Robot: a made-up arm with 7 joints. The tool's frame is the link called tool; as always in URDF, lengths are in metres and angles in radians. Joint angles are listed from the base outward. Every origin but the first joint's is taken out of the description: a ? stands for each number. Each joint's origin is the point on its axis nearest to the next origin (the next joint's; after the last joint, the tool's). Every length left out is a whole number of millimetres.
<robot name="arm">
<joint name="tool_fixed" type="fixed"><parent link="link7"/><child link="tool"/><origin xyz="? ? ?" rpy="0 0 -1.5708"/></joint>
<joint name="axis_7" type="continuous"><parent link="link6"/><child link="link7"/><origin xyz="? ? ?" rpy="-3.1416 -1.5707 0"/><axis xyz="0 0 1"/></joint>
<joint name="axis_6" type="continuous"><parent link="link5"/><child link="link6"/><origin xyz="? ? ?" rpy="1.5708 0 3.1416"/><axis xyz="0 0 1"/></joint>
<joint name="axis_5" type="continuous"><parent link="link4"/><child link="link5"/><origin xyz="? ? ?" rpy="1.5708 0 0"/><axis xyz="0 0 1"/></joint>
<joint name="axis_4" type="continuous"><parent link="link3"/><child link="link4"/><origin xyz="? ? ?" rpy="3.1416 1.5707 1.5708"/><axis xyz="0 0 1"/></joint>
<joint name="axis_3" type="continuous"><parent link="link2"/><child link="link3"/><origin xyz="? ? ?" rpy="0.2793 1.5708 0"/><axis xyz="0 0 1"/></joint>
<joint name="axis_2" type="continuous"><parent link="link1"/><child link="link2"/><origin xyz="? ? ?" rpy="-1.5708 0 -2.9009"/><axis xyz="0 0 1"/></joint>
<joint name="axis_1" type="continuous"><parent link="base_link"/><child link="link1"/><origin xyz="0.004 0.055 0.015" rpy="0.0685 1.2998 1.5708"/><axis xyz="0 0 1"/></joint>
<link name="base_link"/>
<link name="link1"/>
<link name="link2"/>
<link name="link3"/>
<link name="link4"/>
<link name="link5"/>
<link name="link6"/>
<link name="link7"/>
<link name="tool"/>
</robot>
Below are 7 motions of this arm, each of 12 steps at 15 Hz.
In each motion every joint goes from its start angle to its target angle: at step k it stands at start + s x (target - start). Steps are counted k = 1, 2, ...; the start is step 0. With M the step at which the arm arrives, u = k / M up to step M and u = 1 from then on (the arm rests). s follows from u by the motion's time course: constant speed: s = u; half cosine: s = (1 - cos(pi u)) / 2; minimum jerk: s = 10 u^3 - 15 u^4 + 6 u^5.
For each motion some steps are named. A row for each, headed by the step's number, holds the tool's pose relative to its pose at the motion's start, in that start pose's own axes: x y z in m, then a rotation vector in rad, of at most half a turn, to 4 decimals.
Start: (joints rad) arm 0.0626 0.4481 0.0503 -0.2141 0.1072 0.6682 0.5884
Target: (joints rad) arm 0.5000 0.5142 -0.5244 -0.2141 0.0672 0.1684 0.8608
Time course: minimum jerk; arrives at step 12
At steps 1, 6, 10, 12:
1: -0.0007 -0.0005 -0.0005 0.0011 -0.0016 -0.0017
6: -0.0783 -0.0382 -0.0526 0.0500 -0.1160 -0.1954
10: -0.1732 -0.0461 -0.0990 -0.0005 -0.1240 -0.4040
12: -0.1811 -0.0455 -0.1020 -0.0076 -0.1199 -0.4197

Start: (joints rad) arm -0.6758 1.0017 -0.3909 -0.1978 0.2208 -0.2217 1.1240
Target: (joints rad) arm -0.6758 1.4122 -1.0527 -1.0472 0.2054 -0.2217 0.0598
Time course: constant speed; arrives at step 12
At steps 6, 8, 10, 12:
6: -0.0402 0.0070 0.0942 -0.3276 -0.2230 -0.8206
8: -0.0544 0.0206 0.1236 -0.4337 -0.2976 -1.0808
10: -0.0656 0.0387 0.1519 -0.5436 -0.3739 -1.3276
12: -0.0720 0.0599 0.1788 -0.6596 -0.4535 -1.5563

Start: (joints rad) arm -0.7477 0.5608 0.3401 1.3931 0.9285 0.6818 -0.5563
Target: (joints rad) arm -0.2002 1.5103 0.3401 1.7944 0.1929 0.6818 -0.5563
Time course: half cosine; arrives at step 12
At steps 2, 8, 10, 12:
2: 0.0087 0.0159 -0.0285 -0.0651 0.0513 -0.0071
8: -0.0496 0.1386 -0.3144 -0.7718 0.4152 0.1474
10: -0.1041 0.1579 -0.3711 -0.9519 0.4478 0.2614
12: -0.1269 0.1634 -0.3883 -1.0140 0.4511 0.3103

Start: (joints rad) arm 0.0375 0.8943 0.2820 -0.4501 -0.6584 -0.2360 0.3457
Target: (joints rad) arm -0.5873 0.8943 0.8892 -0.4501 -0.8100 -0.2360 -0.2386
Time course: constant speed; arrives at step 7
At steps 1, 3, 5, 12:
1: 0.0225 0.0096 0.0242 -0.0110 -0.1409 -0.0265
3: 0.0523 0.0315 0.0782 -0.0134 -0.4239 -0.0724
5: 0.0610 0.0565 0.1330 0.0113 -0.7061 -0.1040
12: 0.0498 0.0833 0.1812 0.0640 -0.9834 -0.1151

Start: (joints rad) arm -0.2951 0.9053 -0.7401 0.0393 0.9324 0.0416 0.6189
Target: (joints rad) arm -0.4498 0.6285 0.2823 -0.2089 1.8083 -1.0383 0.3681
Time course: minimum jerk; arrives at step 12
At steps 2, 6, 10, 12:
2: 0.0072 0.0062 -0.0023 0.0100 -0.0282 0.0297
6: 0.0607 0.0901 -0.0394 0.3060 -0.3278 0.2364
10: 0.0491 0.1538 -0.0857 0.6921 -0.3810 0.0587
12: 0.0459 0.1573 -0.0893 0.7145 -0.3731 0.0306

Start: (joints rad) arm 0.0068 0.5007 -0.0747 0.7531 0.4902 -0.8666 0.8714
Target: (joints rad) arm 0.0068 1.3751 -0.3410 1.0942 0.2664 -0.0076 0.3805
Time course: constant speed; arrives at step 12
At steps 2, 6, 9, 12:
2: 0.0068 0.0443 -0.0296 0.2368 0.0943 -0.1291
6: 0.0271 0.1543 -0.0669 0.7182 0.3360 -0.3095
9: 0.0477 0.2497 -0.0677 1.0715 0.5653 -0.3561
12: 0.0713 0.3475 -0.0398 1.3986 0.8316 -0.3044

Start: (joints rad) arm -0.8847 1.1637 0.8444 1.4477 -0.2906 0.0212 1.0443
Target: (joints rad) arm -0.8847 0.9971 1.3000 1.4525 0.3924 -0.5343 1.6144
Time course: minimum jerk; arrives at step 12
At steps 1, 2, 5, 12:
1: -0.0001 0.0000 -0.0002 -0.0013 -0.0020 0.0028
2: -0.0005 -0.0003 -0.0012 -0.0090 -0.0140 0.0198
5: -0.0064 -0.0022 -0.0126 -0.0990 -0.1277 0.1846
12: -0.0260 -0.0031 -0.0394 -0.3455 -0.2997 0.4723

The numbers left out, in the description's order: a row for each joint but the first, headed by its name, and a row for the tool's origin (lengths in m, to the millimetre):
tool: 0 0 0
axis_7: 0 0.059 0
axis_6: 0 0 0
axis_5: 0.015 -0.181 0
axis_4: -0.019 -0.003 0
axis_3: -0.213 0.053 0
axis_2: 0.02 0.005 0

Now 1 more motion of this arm.
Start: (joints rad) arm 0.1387 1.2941 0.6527 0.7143 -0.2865 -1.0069 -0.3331
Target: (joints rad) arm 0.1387 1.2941 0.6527 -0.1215 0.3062 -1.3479 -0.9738
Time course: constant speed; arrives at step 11
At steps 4, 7, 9, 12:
4: 0.0432 -0.0150 0.0550 0.2355 -0.3592 -0.4437
7: 0.0607 -0.0294 0.1008 0.4913 -0.5935 -0.7454
9: 0.0652 -0.0399 0.1313 0.7000 -0.7260 -0.9256
12: 0.0645 -0.0508 0.1606 0.9390 -0.8342 -1.0843

